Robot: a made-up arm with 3 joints.
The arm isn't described. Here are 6 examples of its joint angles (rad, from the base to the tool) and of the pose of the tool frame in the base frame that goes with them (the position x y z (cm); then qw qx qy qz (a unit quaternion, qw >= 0)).
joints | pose
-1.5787 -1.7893 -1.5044 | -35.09 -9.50 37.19 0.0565 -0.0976 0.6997 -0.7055
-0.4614 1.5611 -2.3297 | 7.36 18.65 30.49 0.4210 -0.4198 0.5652 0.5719
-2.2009 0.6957 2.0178 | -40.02 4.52 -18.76 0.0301 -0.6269 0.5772 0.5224
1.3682 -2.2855 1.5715 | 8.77 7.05 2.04 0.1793 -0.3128 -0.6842 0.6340
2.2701 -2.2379 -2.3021 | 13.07 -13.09 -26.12 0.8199 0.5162 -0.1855 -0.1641
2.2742 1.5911 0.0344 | 14.69 18.85 -45.86 0.3052 -0.3110 0.6298 0.6430
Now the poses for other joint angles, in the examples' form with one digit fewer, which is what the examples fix.
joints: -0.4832 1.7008 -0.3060
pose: 12.1 19.9 58.1 0.660 -0.745 -0.045 -0.080
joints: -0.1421 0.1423 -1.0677
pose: 27.8 8.9 54.7 0.859 -0.097 -0.025 0.502
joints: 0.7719 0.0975 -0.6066
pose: 55.9 0.5 14.1 0.878 0.069 0.372 0.294
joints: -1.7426 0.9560 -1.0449
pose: -41.7 16.9 35.1 0.671 -0.596 -0.441 -0.020
